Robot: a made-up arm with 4 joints. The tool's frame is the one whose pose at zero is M. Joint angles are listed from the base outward.
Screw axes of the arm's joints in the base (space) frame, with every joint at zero. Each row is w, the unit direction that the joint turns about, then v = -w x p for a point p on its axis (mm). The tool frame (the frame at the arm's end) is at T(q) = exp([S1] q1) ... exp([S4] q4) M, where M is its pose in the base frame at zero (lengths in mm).
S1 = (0, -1, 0, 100.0, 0.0, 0.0)
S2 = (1, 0, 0, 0.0, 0.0, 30.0)
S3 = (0, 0, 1, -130.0, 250.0, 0.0)
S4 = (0, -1, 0, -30.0, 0.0, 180.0)
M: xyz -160.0 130.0 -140.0 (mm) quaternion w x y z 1 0 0 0
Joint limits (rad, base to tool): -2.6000..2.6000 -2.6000..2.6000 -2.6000..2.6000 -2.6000..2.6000
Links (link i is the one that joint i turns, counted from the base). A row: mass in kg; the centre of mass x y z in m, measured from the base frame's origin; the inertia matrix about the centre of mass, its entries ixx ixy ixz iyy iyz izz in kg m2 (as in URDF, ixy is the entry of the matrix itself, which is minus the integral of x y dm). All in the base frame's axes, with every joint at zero. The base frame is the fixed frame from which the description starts. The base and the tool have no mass.
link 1: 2.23; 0.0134 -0.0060 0.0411; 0.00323 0 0 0.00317 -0.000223 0.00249
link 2: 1.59; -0.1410 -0.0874 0.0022; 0.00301 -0.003 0 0.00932 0 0.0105
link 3: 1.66; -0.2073 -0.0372 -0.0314; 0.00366 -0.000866 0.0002 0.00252 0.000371 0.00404
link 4: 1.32; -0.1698 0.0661 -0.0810; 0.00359 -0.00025 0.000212 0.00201 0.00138 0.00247
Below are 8 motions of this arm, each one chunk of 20 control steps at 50 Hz.
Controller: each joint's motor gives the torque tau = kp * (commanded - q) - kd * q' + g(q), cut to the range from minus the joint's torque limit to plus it. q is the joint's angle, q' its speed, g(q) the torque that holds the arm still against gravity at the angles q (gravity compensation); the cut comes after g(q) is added. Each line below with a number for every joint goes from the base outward.
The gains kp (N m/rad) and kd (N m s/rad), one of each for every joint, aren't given. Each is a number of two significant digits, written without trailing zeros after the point. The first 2 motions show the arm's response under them.
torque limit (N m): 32 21 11 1.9
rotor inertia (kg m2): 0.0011 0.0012 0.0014 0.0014
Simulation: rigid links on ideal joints. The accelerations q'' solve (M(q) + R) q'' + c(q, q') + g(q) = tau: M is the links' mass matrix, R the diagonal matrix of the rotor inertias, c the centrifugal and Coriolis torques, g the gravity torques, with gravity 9.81 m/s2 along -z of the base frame. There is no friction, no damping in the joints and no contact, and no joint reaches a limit. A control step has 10 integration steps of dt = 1/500 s. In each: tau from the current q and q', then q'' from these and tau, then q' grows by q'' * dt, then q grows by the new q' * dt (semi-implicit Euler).
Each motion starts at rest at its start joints. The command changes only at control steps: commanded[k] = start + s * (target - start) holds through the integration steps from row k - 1 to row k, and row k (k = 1, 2, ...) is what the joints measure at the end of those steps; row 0 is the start. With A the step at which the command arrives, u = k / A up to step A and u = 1 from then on. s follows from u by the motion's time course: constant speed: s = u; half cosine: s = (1 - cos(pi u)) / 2; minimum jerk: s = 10 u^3 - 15 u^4 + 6 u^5; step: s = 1 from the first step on.
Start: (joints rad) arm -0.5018 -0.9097 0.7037 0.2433
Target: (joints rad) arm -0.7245 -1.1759 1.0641 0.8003
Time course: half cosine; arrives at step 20
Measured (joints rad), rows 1 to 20:
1: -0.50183 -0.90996 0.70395 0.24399
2: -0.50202 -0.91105 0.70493 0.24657
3: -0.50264 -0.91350 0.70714 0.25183
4: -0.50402 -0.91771 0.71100 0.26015
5: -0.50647 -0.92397 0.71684 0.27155
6: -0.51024 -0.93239 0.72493 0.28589
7: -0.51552 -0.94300 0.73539 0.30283
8: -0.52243 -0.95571 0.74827 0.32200
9: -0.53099 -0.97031 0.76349 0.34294
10: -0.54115 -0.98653 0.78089 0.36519
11: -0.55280 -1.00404 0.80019 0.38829
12: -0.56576 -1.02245 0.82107 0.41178
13: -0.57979 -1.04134 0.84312 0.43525
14: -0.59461 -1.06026 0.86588 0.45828
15: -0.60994 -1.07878 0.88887 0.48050
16: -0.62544 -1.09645 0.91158 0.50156
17: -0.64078 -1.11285 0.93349 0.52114
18: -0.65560 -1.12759 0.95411 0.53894
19: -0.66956 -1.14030 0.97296 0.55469
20: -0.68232 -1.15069 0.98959 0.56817
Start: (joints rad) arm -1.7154 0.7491 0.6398 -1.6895
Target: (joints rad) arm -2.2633 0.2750 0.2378 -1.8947
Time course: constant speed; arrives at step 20
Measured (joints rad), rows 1 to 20:
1: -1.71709 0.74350 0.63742 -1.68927
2: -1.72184 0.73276 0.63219 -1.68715
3: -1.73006 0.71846 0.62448 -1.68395
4: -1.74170 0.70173 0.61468 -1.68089
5: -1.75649 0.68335 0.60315 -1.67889
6: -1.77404 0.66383 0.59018 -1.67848
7: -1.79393 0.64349 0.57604 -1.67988
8: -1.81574 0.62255 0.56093 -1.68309
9: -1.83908 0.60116 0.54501 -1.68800
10: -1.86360 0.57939 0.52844 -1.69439
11: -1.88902 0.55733 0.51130 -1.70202
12: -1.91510 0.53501 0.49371 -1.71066
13: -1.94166 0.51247 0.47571 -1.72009
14: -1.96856 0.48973 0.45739 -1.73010
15: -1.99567 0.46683 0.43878 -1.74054
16: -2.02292 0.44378 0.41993 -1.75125
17: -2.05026 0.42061 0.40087 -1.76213
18: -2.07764 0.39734 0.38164 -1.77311
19: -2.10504 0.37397 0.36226 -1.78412
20: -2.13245 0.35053 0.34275 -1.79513
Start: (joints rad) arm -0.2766 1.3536 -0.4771 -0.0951
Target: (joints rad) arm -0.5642 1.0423 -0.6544 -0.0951
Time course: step
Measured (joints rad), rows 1 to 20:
1: -0.30618 1.30305 -0.50299 -0.12631
2: -0.34788 1.23687 -0.52846 -0.12670
3: -0.38619 1.18444 -0.54998 -0.11499
4: -0.41874 1.14524 -0.56778 -0.10299
5: -0.44576 1.11637 -0.58242 -0.09380
6: -0.46798 1.09530 -0.59444 -0.08757
7: -0.48618 1.08002 -0.60432 -0.08372
8: -0.50103 1.06899 -0.61246 -0.08161
9: -0.51311 1.06107 -0.61921 -0.08070
10: -0.52292 1.05541 -0.62481 -0.08058
11: -0.53086 1.05139 -0.62949 -0.08095
12: -0.53729 1.04854 -0.63340 -0.08161
13: -0.54249 1.04652 -0.63669 -0.08241
14: -0.54669 1.04512 -0.63945 -0.08327
15: -0.55007 1.04413 -0.64178 -0.08414
16: -0.55280 1.04346 -0.64374 -0.08497
17: -0.55500 1.04299 -0.64540 -0.08577
18: -0.55678 1.04268 -0.64681 -0.08651
19: -0.55821 1.04247 -0.64799 -0.08720
20: -0.55936 1.04234 -0.64899 -0.08783

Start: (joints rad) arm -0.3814 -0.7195 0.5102 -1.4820
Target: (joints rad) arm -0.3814 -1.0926 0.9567 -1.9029
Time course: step
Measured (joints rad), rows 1 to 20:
1: -0.37201 -0.78678 0.53937 -1.53808
2: -0.36285 -0.86063 0.60094 -1.55971
3: -0.36036 -0.92062 0.65751 -1.56306
4: -0.36174 -0.96633 0.70626 -1.56867
5: -0.36516 -1.00024 0.74781 -1.58087
6: -0.36951 -1.02520 0.78302 -1.59864
7: -0.37405 -1.04356 0.81274 -1.61981
8: -0.37830 -1.05709 0.83770 -1.64242
9: -0.38199 -1.06706 0.85859 -1.66506
10: -0.38497 -1.07438 0.87598 -1.68682
11: -0.38722 -1.07973 0.89040 -1.70719
12: -0.38878 -1.08362 0.90231 -1.72592
13: -0.38971 -1.08642 0.91211 -1.74294
14: -0.39012 -1.08842 0.92014 -1.75830
15: -0.39011 -1.08981 0.92671 -1.77208
16: -0.38979 -1.09078 0.93208 -1.78443
17: -0.38925 -1.09143 0.93645 -1.79549
18: -0.38858 -1.09186 0.94001 -1.80540
19: -0.38783 -1.09213 0.94290 -1.81430
20: -0.38706 -1.09230 0.94527 -1.82230

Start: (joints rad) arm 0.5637 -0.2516 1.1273 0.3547
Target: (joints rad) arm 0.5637 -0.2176 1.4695 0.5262
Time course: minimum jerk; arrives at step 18
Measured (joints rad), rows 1 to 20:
1: 0.56371 -0.25158 1.12737 0.35478
2: 0.56378 -0.25146 1.12787 0.35532
3: 0.56397 -0.25109 1.12941 0.35678
4: 0.56431 -0.25036 1.13272 0.35955
5: 0.56483 -0.24918 1.13847 0.36380
6: 0.56548 -0.24753 1.14719 0.36956
7: 0.56621 -0.24542 1.15920 0.37670
8: 0.56694 -0.24290 1.17459 0.38495
9: 0.56758 -0.24008 1.19318 0.39397
10: 0.56806 -0.23708 1.21456 0.40339
11: 0.56830 -0.23404 1.23808 0.41279
12: 0.56827 -0.23113 1.26295 0.42177
13: 0.56796 -0.22849 1.28826 0.42999
14: 0.56737 -0.22625 1.31306 0.43717
15: 0.56655 -0.22448 1.33647 0.44313
16: 0.56555 -0.22321 1.35775 0.44787
17: 0.56446 -0.22241 1.37640 0.45152
18: 0.56339 -0.22196 1.39226 0.45445
19: 0.56242 -0.22168 1.40556 0.45718
20: 0.56162 -0.22145 1.41664 0.46001

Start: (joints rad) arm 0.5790 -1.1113 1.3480 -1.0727
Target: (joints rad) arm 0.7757 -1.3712 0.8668 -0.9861
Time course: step
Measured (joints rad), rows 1 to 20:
1: 0.58355 -1.17941 1.30390 -1.08913
2: 0.59547 -1.23880 1.24329 -1.12972
3: 0.61428 -1.27842 1.18871 -1.15729
4: 0.63685 -1.30418 1.13984 -1.16671
5: 0.66084 -1.32071 1.09641 -1.16154
6: 0.68442 -1.33130 1.05820 -1.14644
7: 0.70626 -1.33821 1.02497 -1.12546
8: 0.72554 -1.34292 0.99642 -1.10177
9: 0.74184 -1.34637 0.97219 -1.07769
10: 0.75510 -1.34914 0.95187 -1.05482
11: 0.76546 -1.35155 0.93504 -1.03423
12: 0.77321 -1.35377 0.92124 -1.01647
13: 0.77873 -1.35587 0.91006 -1.00178
14: 0.78239 -1.35787 0.90109 -0.99010
15: 0.78457 -1.35976 0.89395 -0.98121
16: 0.78563 -1.36152 0.88831 -0.97479
17: 0.78586 -1.36313 0.88390 -0.97046
18: 0.78551 -1.36457 0.88046 -0.96783
19: 0.78478 -1.36585 0.87778 -0.96654
20: 0.78383 -1.36695 0.87571 -0.96625

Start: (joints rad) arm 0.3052 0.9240 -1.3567 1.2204
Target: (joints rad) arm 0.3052 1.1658 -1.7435 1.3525
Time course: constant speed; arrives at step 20
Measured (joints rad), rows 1 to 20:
1: 0.30517 0.92563 -1.35878 1.22243
2: 0.30513 0.92948 -1.36369 1.22590
3: 0.30509 0.93535 -1.37106 1.22987
4: 0.30509 0.94289 -1.38049 1.23390
5: 0.30512 0.95174 -1.39161 1.23783
6: 0.30518 0.96158 -1.40414 1.24162
7: 0.30527 0.97215 -1.41783 1.24530
8: 0.30538 0.98324 -1.43249 1.24895
9: 0.30550 0.99467 -1.44794 1.25264
10: 0.30562 1.00634 -1.46406 1.25640
11: 0.30574 1.01816 -1.48074 1.26029
12: 0.30585 1.03008 -1.49787 1.26434
13: 0.30595 1.04204 -1.51538 1.26856
14: 0.30604 1.05404 -1.53321 1.27295
15: 0.30612 1.06605 -1.55129 1.27753
16: 0.30618 1.07807 -1.56960 1.28227
17: 0.30624 1.09008 -1.58808 1.28718
18: 0.30629 1.10210 -1.60672 1.29224
19: 0.30633 1.11412 -1.62547 1.29744
20: 0.30637 1.12614 -1.64433 1.30276

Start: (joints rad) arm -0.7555 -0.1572 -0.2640 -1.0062
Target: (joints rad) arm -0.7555 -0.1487 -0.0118 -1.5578
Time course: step
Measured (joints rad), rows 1 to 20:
1: -0.75101 -0.16099 -0.23925 -1.01085
2: -0.74810 -0.16036 -0.20458 -1.03179
3: -0.74776 -0.15774 -0.17359 -1.06731
4: -0.74881 -0.15498 -0.14677 -1.10845
5: -0.75046 -0.15265 -0.12394 -1.15027
6: -0.75223 -0.15084 -0.10469 -1.19028
7: -0.75386 -0.14952 -0.08860 -1.22734
8: -0.75522 -0.14859 -0.07522 -1.26105
9: -0.75628 -0.14798 -0.06412 -1.29137
10: -0.75704 -0.14760 -0.05494 -1.31847
11: -0.75756 -0.14739 -0.04737 -1.34261
12: -0.75786 -0.14731 -0.04112 -1.36408
13: -0.75800 -0.14730 -0.03598 -1.38320
14: -0.75803 -0.14735 -0.03174 -1.40022
15: -0.75796 -0.14743 -0.02825 -1.41541
16: -0.75784 -0.14753 -0.02538 -1.42899
17: -0.75768 -0.14764 -0.02301 -1.44115
18: -0.75750 -0.14774 -0.02106 -1.45207
19: -0.75732 -0.14785 -0.01945 -1.46189
20: -0.75714 -0.14794 -0.01812 -1.47074

